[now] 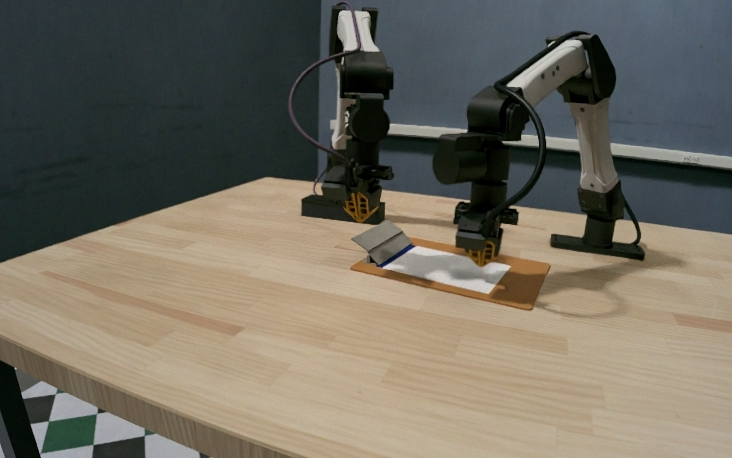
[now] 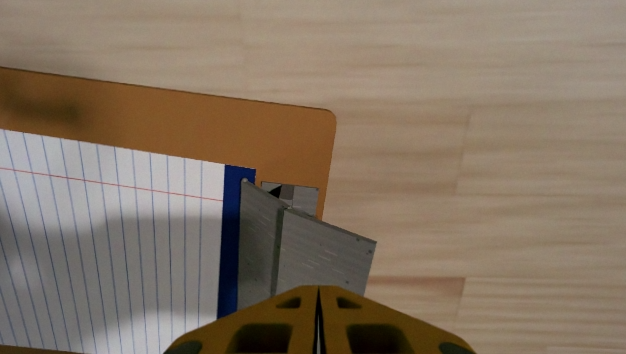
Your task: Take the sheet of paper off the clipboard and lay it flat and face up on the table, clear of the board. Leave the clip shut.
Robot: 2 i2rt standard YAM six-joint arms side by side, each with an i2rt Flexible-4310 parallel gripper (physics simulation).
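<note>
The clipboard (image 1: 522, 280) (image 2: 200, 112) lies flat on the table. The lined white sheet (image 1: 437, 265) (image 2: 165, 240) lies face up on it. The sheet's blue top band (image 1: 398, 256) (image 2: 231, 240) runs under the grey metal clip (image 1: 382, 243) (image 2: 320, 245); the clip's jaw edge rests on the band and its lever slants up away from the sheet. My right gripper (image 1: 360, 220) (image 2: 318, 301) is shut and empty, fingertips down, above the clip end of the board. My left gripper (image 1: 480, 264) points down close over the far side of the sheet; its finger gap and any contact cannot be made out.
The wooden table (image 1: 323, 345) (image 2: 500, 150) surrounds the board. The bases of the right arm (image 1: 318, 209) and left arm (image 1: 596, 247) stand behind the board, near the table's back edge. A blue wall with a white rail (image 1: 647, 153) is behind.
</note>
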